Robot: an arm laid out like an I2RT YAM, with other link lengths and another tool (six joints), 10 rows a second.
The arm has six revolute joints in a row. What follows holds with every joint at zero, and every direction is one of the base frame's. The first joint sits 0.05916 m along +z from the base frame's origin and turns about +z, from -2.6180 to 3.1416 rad. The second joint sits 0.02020 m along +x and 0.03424 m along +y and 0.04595 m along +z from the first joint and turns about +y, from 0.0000 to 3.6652 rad. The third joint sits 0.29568 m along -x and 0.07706 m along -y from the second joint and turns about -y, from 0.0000 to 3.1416 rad. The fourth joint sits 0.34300 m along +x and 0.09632 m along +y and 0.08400 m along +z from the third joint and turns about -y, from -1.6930 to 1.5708 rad. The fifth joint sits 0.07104 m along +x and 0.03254 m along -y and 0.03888 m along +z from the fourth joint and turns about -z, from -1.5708 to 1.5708 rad. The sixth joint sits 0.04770 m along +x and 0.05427 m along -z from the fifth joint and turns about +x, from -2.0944 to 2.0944 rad. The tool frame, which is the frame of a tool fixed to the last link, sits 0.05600 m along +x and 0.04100 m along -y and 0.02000 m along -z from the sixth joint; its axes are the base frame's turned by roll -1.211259, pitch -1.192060 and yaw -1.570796 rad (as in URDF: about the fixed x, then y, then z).
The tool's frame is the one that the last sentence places.
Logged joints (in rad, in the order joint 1, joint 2, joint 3, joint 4, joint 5, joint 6), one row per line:
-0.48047 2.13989 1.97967 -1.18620 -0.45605 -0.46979
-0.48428 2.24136 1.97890 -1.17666 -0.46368 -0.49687
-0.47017 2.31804 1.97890 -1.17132 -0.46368 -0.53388
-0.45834 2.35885 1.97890 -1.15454 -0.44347 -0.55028
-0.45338 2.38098 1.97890 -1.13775 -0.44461 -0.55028
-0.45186 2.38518 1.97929 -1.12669 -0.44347 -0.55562
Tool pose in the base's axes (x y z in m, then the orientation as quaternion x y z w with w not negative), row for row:
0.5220 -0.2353 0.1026 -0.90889 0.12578 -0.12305 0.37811
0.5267 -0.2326 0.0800 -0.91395 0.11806 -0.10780 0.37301
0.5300 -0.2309 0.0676 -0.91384 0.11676 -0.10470 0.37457
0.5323 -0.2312 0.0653 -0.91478 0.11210 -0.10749 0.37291
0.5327 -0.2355 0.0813 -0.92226 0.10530 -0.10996 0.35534
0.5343 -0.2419 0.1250 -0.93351 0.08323 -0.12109 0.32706
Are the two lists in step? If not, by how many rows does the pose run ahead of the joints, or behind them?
The pose runs 2 rows ahead of the joints: the pose in row i belongs to the joints in row i + 2.
